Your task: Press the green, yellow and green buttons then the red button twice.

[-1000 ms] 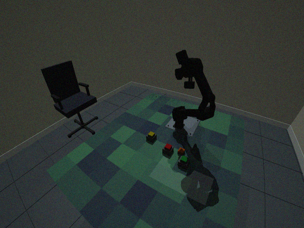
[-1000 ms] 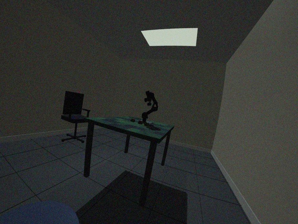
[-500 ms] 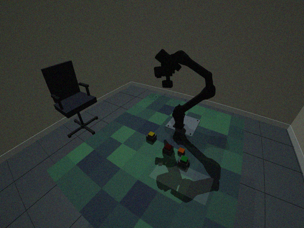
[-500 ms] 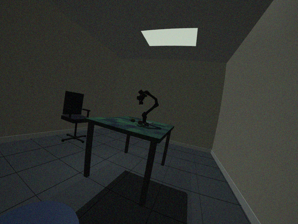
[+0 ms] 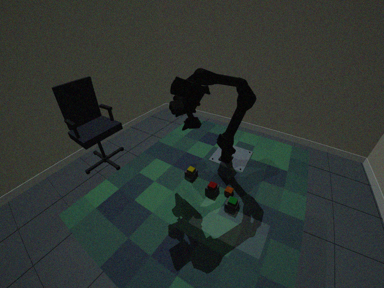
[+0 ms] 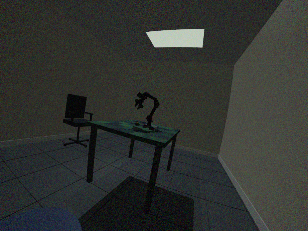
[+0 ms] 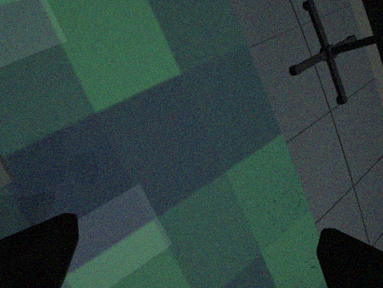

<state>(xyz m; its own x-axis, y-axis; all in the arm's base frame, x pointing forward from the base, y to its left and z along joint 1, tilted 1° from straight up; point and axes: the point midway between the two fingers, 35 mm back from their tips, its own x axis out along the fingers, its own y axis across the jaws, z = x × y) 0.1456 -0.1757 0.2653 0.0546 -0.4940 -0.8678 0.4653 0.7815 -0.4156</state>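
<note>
Right now the green button is 12 cm ahead of my gripper tip, 35 cm to the left of it and 20 cm below it. The rest, counted from my gripper tip: red button 9 cm ahead, 23 cm to the left, 20 cm below; yellow button 5 cm ahead, 10 cm to the left, 20 cm below; orange button 6 cm ahead, 30 cm to the left, 23 cm below.
</note>
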